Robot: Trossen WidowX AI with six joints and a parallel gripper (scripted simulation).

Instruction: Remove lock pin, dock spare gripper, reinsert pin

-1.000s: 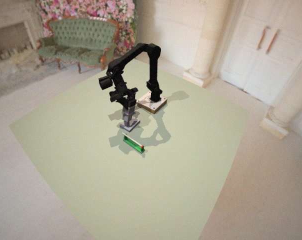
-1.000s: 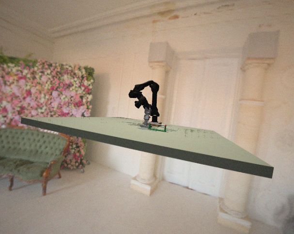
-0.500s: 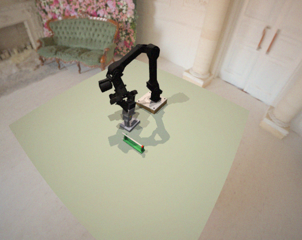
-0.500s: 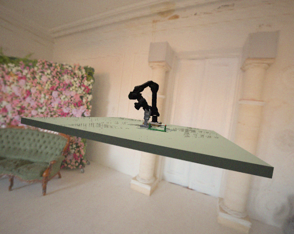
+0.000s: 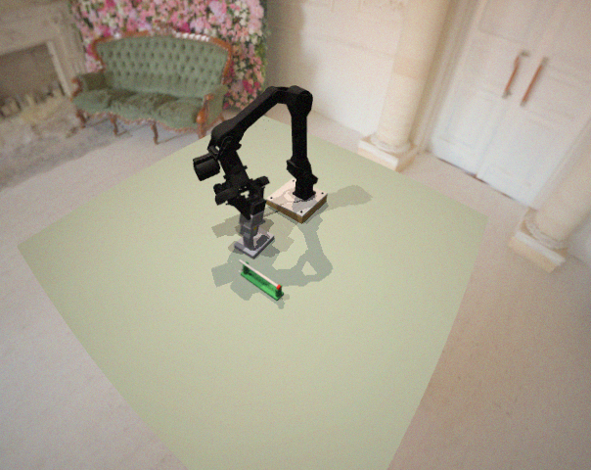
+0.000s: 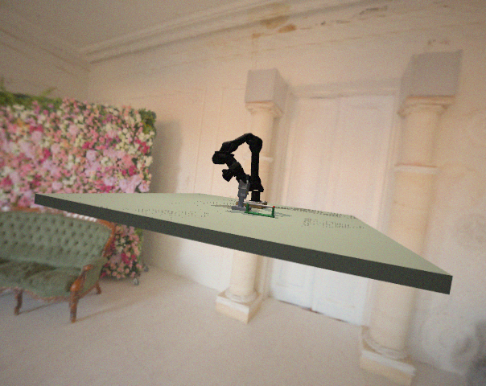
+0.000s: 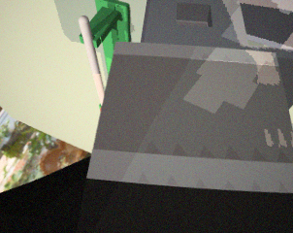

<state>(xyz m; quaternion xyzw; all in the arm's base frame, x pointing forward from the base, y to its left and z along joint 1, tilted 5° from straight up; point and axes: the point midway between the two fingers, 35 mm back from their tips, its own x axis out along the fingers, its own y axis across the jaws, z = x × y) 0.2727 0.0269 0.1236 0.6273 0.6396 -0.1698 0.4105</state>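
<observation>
Now: the spare gripper 1 cm to the right of my gripper tip and 1 cm below it. Also, from my gripper tip: grey mount (1 cm to the right, 8 cm below); then green rack (9 cm ahead, 12 cm to the left, 11 cm below).
</observation>
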